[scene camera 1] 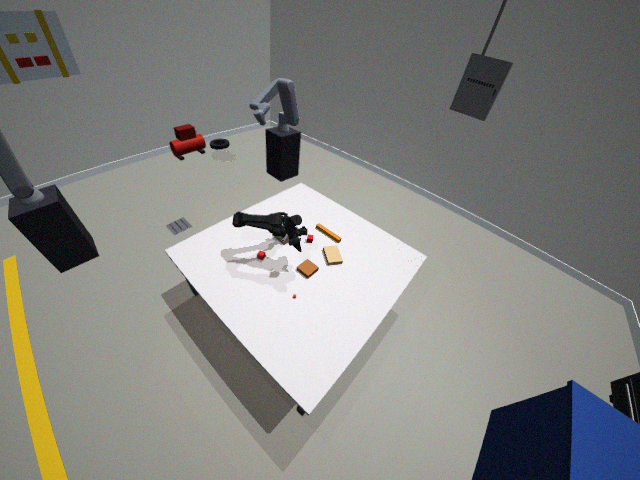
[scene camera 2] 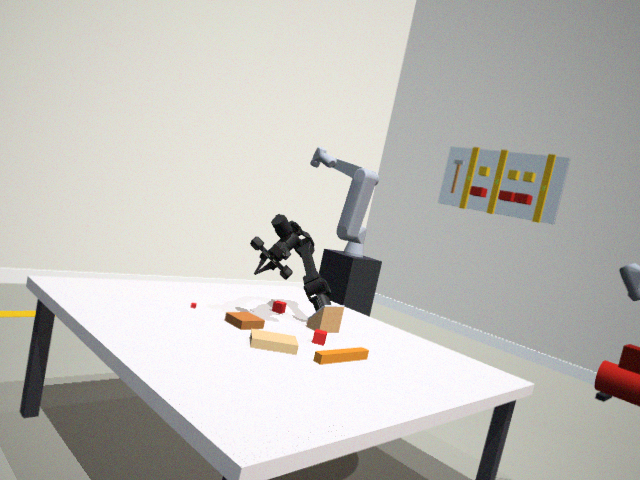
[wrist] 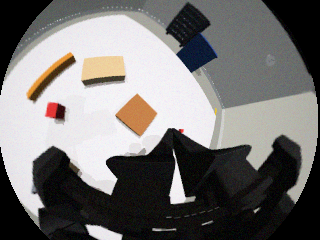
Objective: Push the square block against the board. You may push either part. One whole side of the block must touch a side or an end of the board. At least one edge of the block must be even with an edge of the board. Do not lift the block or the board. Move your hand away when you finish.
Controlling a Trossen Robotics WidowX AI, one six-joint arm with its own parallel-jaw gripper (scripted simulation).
Scene:
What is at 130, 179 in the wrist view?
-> My gripper.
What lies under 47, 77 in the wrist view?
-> A long thin orange bar.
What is my gripper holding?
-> Nothing.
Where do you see a square block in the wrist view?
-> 136, 114

